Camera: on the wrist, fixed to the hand. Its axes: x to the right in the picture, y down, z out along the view.
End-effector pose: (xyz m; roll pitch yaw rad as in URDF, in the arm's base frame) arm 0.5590 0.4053 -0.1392 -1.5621 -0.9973 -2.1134
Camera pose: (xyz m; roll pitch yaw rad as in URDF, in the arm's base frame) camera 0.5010 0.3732 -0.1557 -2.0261 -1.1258 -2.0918
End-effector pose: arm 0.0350 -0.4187 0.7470 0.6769 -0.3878 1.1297
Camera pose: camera -0.0188 -0.3795 0.7623 0.2703 -0.3133 1.0176
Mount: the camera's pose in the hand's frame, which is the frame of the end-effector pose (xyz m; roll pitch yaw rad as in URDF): 0.0173 0.0569 -0.0336 -0.4445 -0.0104 -0.1285
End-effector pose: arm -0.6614 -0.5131 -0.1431 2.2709 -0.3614 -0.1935
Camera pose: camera -0.6702 -0.5225 -0.0760 1.8023 -0.2555 -0.1163
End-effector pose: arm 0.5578 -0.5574 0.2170 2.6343 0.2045 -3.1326
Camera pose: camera 0.5290 -0.5242 0.2693 2.2156 0.2747 -3.0213
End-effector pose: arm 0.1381 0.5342 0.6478 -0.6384 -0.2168 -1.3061
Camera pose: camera 0.1707 0.5120 0.5921 -1.0576 -0.3006 -1.4075
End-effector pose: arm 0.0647 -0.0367 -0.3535 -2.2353 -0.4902 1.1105
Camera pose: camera 0.1316 -0.0402 -0.3666 -2.7340 -0.5826 1.2151
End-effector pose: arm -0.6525 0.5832 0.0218 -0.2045 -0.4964 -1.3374
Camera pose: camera -0.5965 0.5591 -0.0091 -0.5793 -0.5284 -1.4807
